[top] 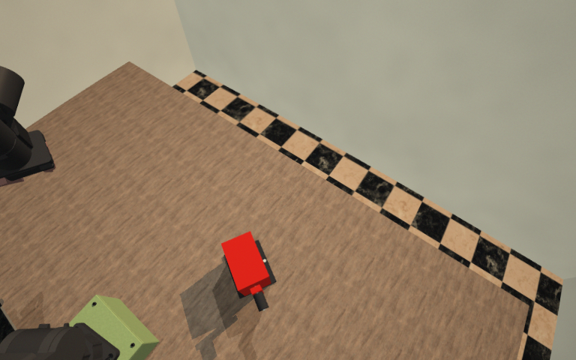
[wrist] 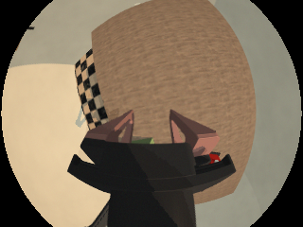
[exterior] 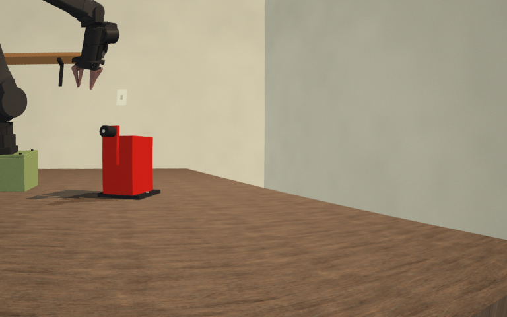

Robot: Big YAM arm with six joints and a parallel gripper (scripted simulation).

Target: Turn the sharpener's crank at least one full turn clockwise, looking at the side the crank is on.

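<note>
Right now my hand is 3 cm short of the black knob, 49 cm to the left of it and 18 cm above it. The rest, counted from my hand: crank (3 cm ahead, 49 cm to the right, 18 cm below).
</note>
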